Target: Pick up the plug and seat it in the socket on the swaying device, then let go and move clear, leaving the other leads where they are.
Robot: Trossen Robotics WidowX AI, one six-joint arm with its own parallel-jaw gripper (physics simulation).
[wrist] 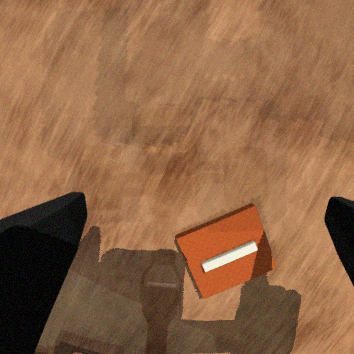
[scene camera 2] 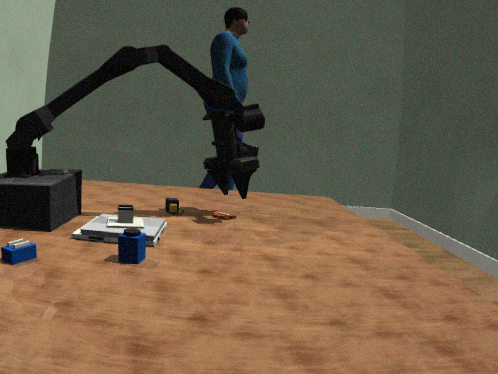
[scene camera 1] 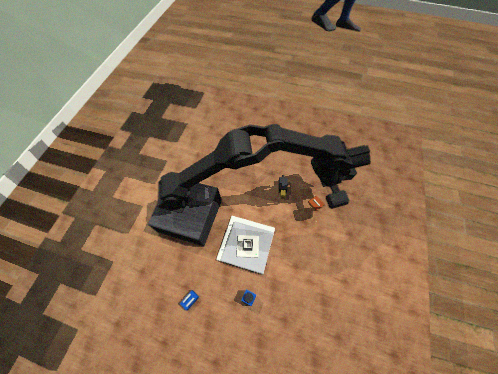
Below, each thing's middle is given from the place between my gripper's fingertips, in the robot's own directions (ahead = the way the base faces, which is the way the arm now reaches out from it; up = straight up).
My hand is 26 cm to the left of the grey device point(scene camera 1: 248, 247), 22 cm past it and 1 cm above it. Round my hand: orange lead point(wrist: 230, 249) 4 cm below, 3 cm to the right, 2 cm behind.
